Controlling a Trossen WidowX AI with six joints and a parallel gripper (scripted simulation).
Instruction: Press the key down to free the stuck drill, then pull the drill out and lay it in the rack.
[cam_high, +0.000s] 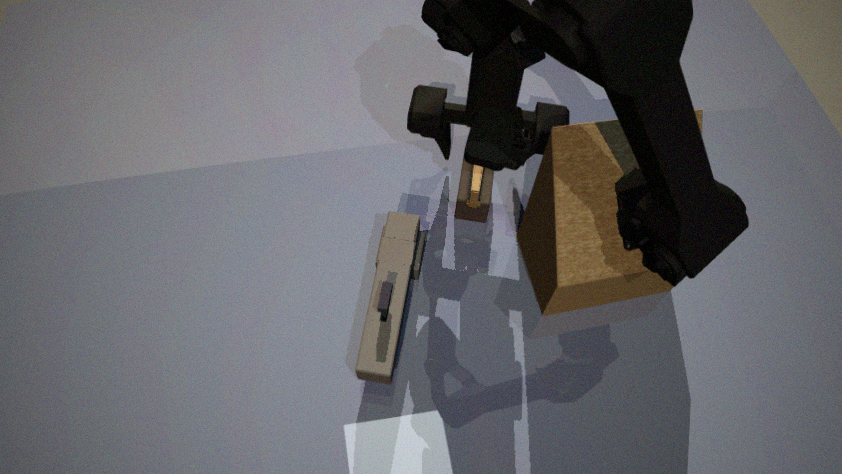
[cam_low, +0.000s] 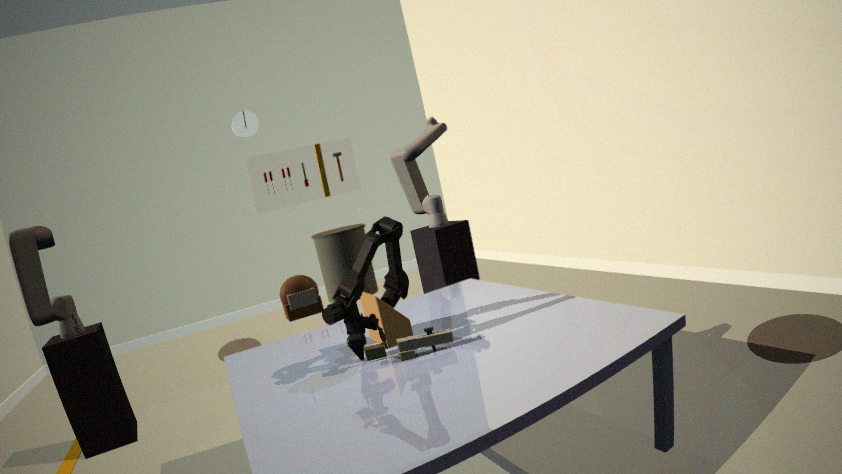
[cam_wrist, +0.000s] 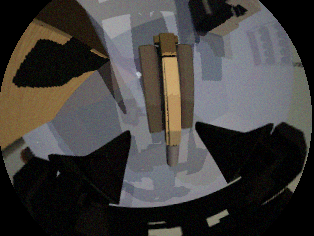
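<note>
Now: the drill 30 mm to the left of my gripper tip, 30 mm above it and 20 mm ahead of it. Round my gripper tip: dark key: 180 mm to the left, 180 mm ahead, 40 mm above; then rack: 40 mm to the left, 20 mm ahead, 10 mm above.
</note>
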